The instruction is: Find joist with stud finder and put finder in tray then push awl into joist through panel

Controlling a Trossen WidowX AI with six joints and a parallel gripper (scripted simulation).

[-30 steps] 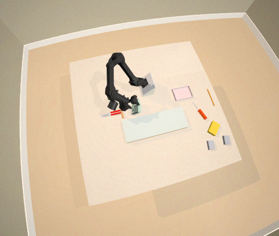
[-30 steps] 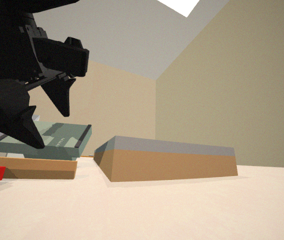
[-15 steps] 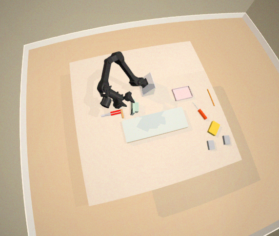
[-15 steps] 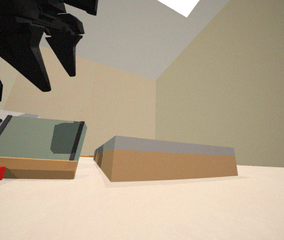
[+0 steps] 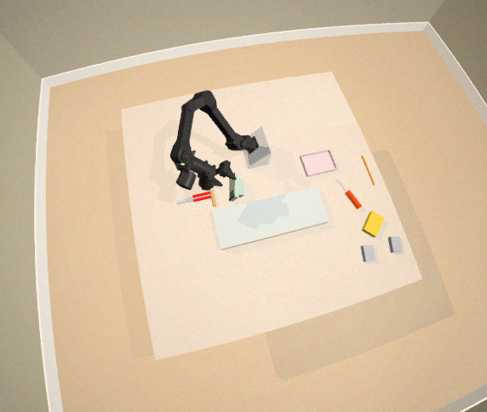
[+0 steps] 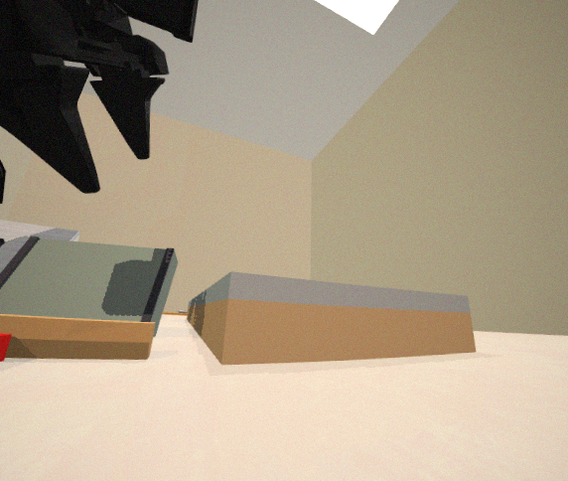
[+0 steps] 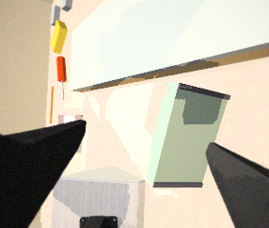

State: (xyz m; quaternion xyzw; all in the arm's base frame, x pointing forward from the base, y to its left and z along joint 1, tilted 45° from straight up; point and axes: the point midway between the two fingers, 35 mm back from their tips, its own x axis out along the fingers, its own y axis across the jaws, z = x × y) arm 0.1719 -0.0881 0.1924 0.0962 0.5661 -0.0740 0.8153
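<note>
Right now my gripper tip is 10 mm past the stud finder, 60 mm to the right of it and 110 mm above it. Round my gripper tip: yellow block: 380 mm ahead, 620 mm to the left, 110 mm below; then pink tray: 10 mm behind, 480 mm to the left, 120 mm below; then thin orange stick: 100 mm ahead, 740 mm to the left, 130 mm below.
</note>
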